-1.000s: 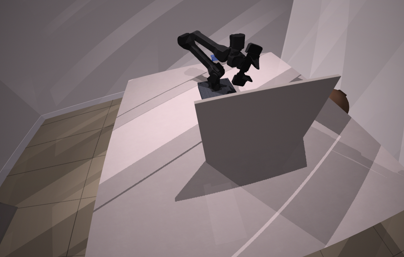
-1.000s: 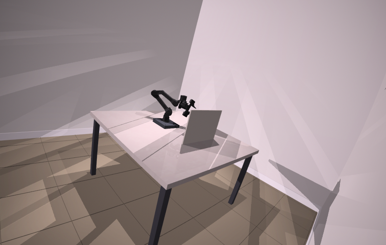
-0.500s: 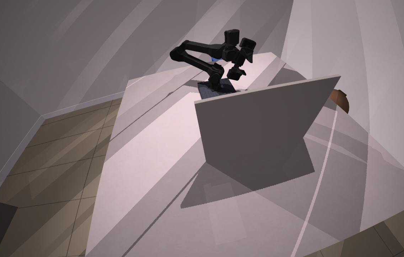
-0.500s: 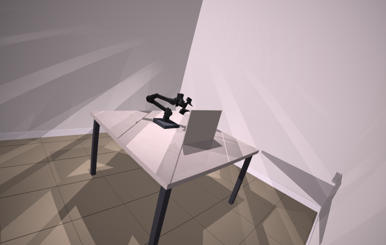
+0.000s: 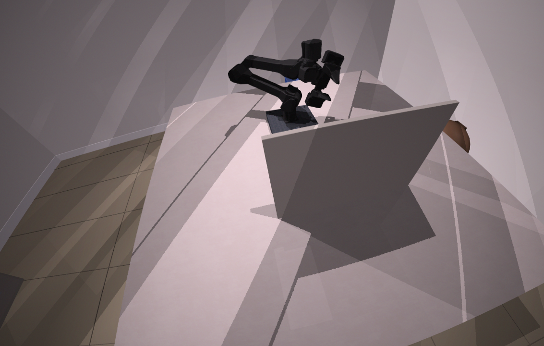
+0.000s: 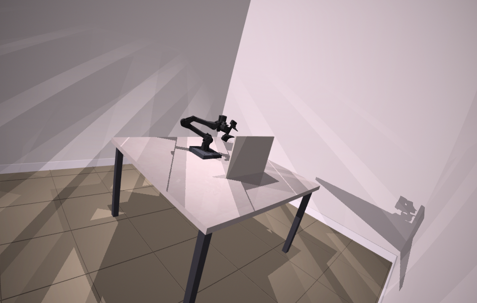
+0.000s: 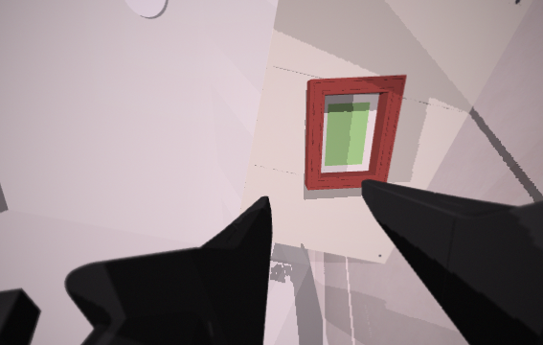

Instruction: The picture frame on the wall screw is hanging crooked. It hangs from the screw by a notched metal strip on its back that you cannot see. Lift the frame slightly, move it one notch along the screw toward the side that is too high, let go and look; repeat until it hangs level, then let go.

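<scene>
My gripper tip is 200 mm short of the picture frame, 50 mm to the left of it and 90 mm above it. The rest, counted from my gripper tip: wall panel: 210 mm ahead, 40 mm to the right, 100 mm below.
</scene>
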